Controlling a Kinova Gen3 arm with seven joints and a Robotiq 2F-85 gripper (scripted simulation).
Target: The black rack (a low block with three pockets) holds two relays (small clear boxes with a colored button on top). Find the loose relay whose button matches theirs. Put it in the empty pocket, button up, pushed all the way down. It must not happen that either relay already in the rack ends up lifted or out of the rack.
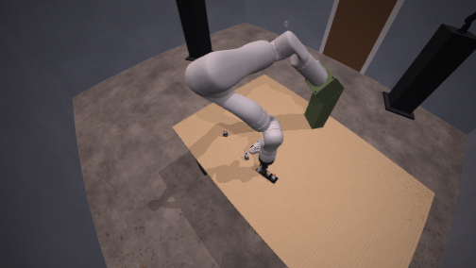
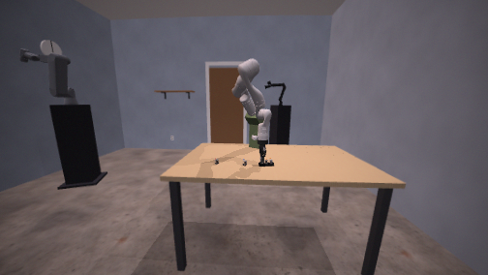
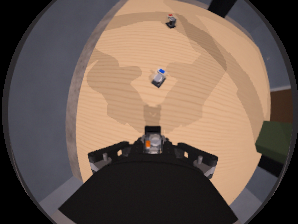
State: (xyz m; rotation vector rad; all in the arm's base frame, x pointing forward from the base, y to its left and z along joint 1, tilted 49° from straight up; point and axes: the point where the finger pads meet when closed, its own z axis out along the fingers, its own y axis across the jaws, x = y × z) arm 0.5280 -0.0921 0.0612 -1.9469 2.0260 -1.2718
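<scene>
My hand is 10 mm short of the rack, 30 mm to the right of it and 40 mm above it.
</scene>
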